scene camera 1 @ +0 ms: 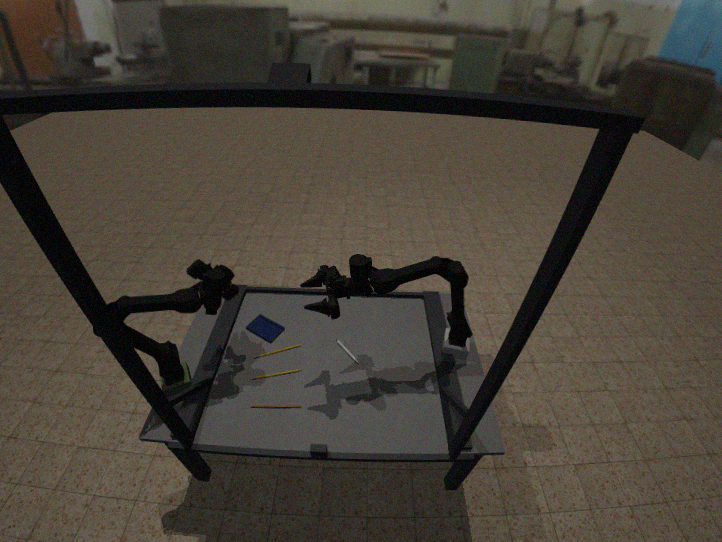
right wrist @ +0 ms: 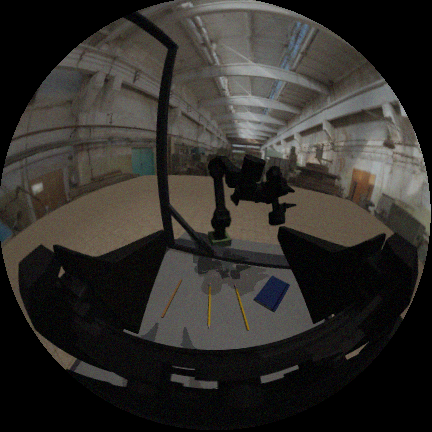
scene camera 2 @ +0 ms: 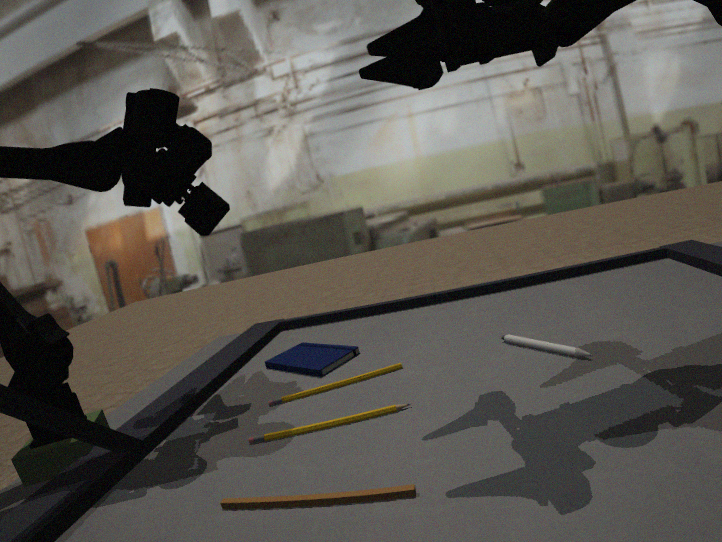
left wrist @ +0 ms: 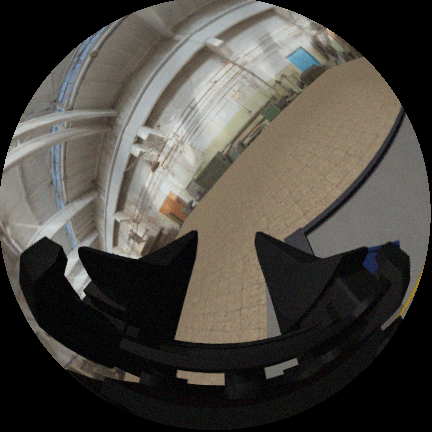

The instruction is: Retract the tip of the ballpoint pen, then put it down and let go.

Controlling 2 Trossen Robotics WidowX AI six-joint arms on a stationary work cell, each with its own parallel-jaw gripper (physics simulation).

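Where they show: left gripper, fingertip midpoint: (right wrist: 294,197) (scene camera 2: 188,190) (left wrist: 226,236); right gripper, fingertip midpoint: (scene camera 1: 302,296) (right wrist: 223,234) (scene camera 2: 363,63); left arm's base, link origin: (scene camera 1: 174,375) (right wrist: 218,235); right arm's base, link origin: (scene camera 1: 457,339).
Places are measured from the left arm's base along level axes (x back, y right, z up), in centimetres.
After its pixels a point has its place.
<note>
A white ballpoint pen (scene camera 1: 347,351) @[z -3.1, x -62.9, y 17.4 cm] (scene camera 2: 545,346) @[z -3.2, x -62.7, y 17.9 cm] lies on the grey table (scene camera 1: 379,431) @[z -4.0, x -56.8, y 51.1 cm], with a grey tapered end at its right and a small dark end at its left in scene camera 2. Whether its tip is out is too small to tell. My left gripper (left wrist: 226,236) @[z 28.5, x -26.0, y -17.8 cm] (right wrist: 294,197) @[z 28.5, x -26.0, y -17.8 cm] is partly open and empty, raised at the left side, far from the pen. My right gripper (scene camera 1: 303,295) @[z 33.7, x -47.2, y 16.2 cm] (scene camera 2: 365,61) @[z 33.7, x -47.2, y 16.2 cm] is wide open and empty, high above the table and pointing left. The pen does not show in either wrist view.
A blue notebook (scene camera 1: 265,327) @[z -2.8, x -38.1, y -9.4 cm] (scene camera 2: 313,358) @[z -2.8, x -38.1, y -7.3 cm] (right wrist: 272,293) @[z -2.8, x -38.8, y -8.7 cm] lies at the back left. Two yellow pencils (scene camera 1: 277,351) @[z -3.5, x -38.5, y 4.2 cm] (scene camera 1: 276,374) @[z -3.4, x -34.4, y 14.1 cm] and an orange stick (scene camera 1: 275,406) @[z -3.4, x -29.5, y 26.3 cm] (scene camera 2: 318,497) @[z -3.3, x -30.1, y 26.6 cm] lie left of centre. Dark frame posts (scene camera 1: 542,268) @[z 73.2, x -72.9, y 68.0 cm] stand at the table's sides.
</note>
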